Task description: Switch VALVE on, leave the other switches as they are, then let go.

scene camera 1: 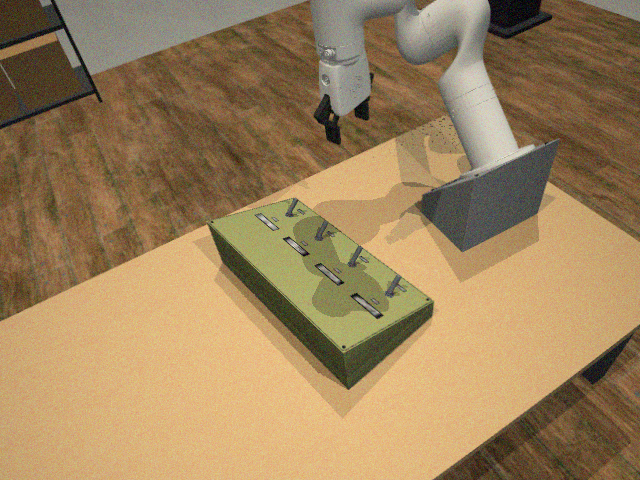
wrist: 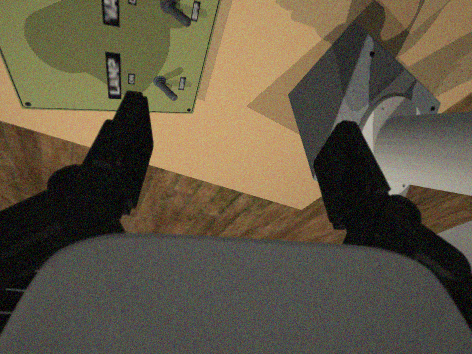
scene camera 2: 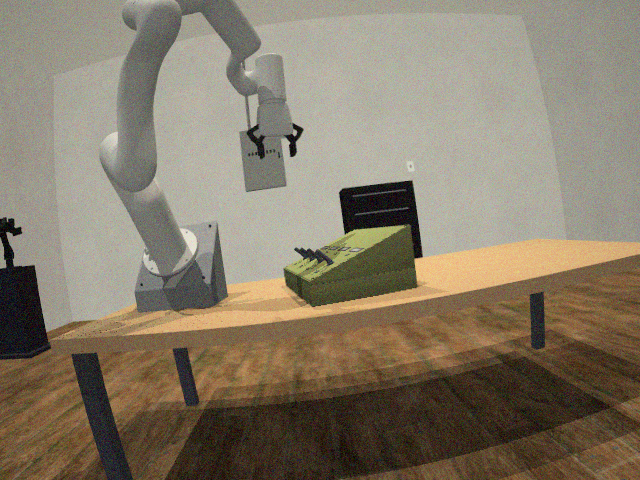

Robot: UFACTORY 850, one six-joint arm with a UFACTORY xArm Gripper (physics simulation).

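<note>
A green sloped switch box (scene camera 1: 289,273) (scene camera 2: 361,281) (wrist: 45,90) stands on the table. It carries a row of several dark levers, all leaning toward the OFF labels on the arm-base side. In the wrist view the end label reads LAMP (wrist: 114,75), with its lever (wrist: 165,88). The neighbouring label (wrist: 111,11) is cut off and blurred; it seems to begin with VA. Its lever (wrist: 177,13) (scene camera 1: 321,230) is second from the far end. My gripper (scene camera 1: 348,125) (scene camera 2: 277,155) (wrist: 242,131) is open and empty, high above the box's level, off toward its far end, touching nothing.
The grey wedge-shaped arm base (scene camera 1: 504,206) (scene camera 2: 209,263) (wrist: 320,90) stands on the table (scene camera 1: 129,361) (scene camera 2: 480,268) beside the box's lever side. The table's far edge runs close past the box's LAMP end. A black cabinet (scene camera 2: 379,206) stands behind.
</note>
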